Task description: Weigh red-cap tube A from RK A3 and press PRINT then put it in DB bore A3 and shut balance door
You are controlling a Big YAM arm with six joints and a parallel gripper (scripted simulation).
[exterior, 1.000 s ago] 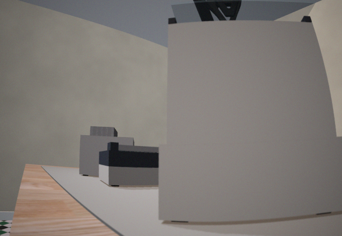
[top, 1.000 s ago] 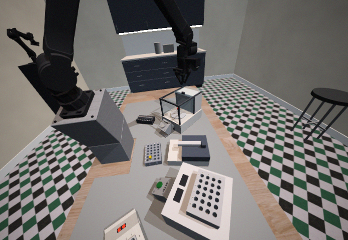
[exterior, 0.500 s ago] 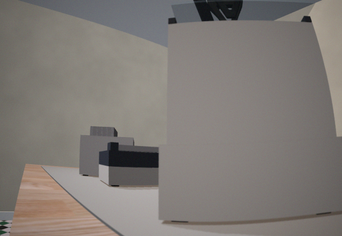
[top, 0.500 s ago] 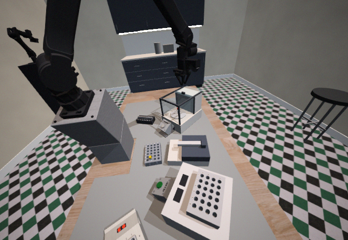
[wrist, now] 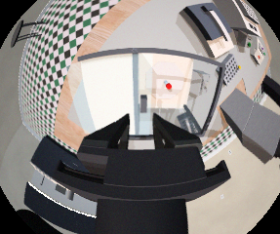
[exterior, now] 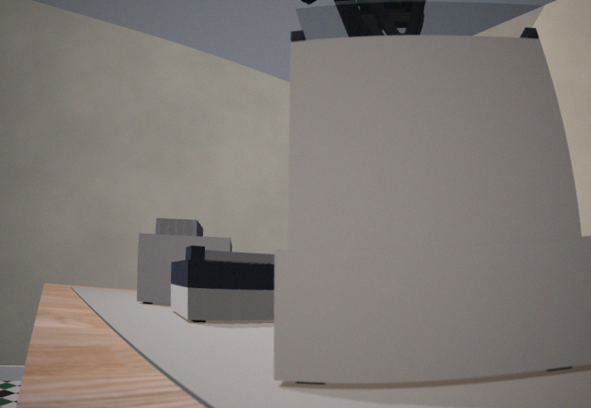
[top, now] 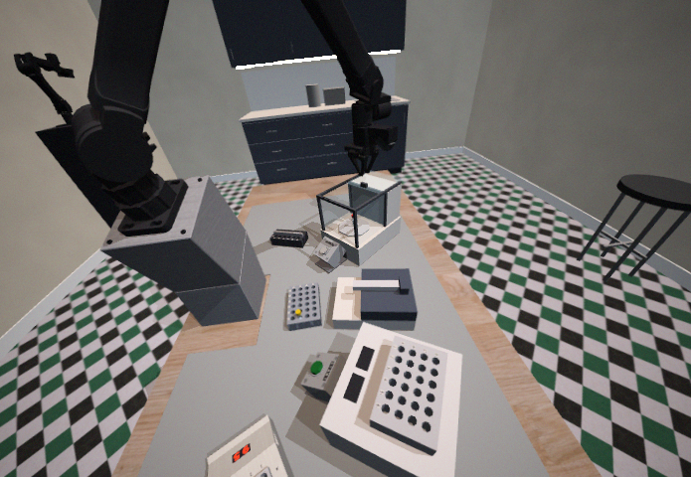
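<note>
My hand is 5 cm above the balance door, 2 cm to the right of it and 2 cm short of it. The rest, counted from my hand: magnet block (30 cm behind, 24 cm below, 2 cm to the left); spectrophotometer (33 cm to the right, 19 cm below, 3 cm behind); tube rack (31 cm to the right, 24 cm below, 22 cm behind).
</note>
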